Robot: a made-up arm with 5 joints. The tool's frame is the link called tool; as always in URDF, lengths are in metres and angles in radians.
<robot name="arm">
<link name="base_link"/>
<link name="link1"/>
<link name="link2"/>
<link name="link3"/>
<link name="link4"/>
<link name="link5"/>
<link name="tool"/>
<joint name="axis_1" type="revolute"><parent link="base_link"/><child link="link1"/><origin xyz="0.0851 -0.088 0.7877" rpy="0 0 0"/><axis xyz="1 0 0"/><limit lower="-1.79" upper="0.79" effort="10" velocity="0.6"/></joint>
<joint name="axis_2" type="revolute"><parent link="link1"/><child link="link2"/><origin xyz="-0.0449 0.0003 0.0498" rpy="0 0 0"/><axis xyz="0 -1 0"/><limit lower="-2.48" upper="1.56" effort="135" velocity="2.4"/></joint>
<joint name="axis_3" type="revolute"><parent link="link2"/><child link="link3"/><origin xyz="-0.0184 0.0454 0.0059" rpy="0 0 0"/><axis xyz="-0.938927 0.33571 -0.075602"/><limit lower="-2.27" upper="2.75" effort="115" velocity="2.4"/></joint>
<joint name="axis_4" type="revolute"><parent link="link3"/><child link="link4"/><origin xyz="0.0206 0.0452 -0.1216" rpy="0 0 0"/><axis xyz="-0.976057 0.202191 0.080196"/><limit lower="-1.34" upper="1.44" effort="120" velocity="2.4"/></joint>
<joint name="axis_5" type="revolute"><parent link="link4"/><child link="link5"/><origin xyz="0.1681 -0.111 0.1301" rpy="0 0 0"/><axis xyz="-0.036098 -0.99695 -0.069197"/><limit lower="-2.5" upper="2.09" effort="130" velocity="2.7"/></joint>
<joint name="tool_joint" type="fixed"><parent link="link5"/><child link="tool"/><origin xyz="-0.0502 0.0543 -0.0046" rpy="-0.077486 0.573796 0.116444"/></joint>
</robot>
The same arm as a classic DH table. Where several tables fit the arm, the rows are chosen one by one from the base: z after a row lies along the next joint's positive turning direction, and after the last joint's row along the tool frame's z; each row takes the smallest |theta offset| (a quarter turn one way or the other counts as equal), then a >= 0, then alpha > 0; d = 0 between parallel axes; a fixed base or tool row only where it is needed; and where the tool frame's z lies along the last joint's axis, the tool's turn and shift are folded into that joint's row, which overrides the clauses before.
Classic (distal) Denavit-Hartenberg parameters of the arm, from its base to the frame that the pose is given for. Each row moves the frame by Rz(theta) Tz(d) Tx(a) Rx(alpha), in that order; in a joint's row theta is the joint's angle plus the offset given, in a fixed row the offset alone. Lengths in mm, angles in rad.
base (fixed): d 787.7; theta offset -1.5708; a 88; alpha -1.5708
axis_1: d 40.2; theta offset -1.5708; a 49.8; alpha -1.5708
axis_2: d -39.3; theta offset 0.0803; a 7.4; alpha -1.9132
axis_3: d 607.1; theta offset 0.8683; a -44.1; alpha 0.2089
axis_4: d -760.6; theta offset -0.8974; a 148.7; alpha 1.7435
axis_5: d 7.6; theta offset 1.0749; a 39.6; alpha 1.7889
tool (fixed): d -35.7; theta offset -3.0495; a 0; alpha 0
Joint limits (rad, base to tool): -1.79..0.79 -2.48..1.56 -2.27..2.75 -1.34..1.44 -2.5..2.09

